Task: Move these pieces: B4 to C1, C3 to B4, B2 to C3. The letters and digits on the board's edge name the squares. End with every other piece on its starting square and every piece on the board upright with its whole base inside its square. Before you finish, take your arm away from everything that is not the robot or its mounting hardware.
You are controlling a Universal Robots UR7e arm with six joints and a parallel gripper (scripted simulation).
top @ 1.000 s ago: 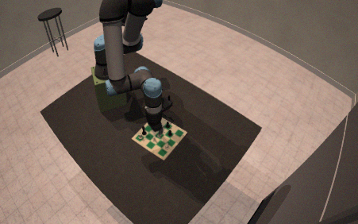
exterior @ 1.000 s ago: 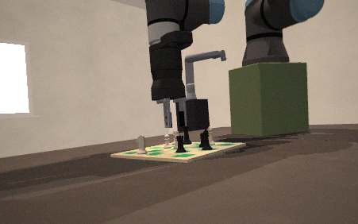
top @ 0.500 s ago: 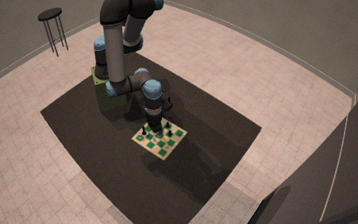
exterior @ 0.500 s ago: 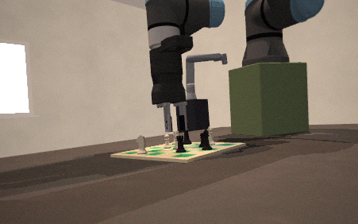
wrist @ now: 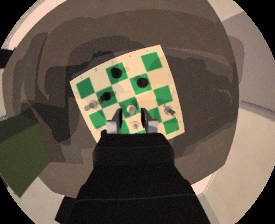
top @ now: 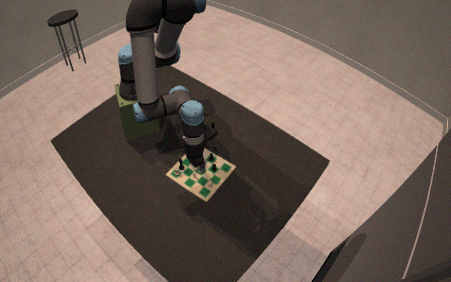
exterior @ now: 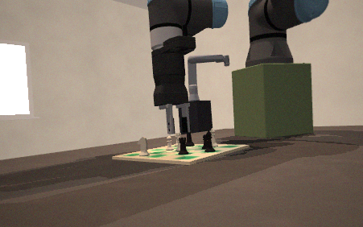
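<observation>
Right now my hand is 6 cm above the cream chessboard.
</observation>
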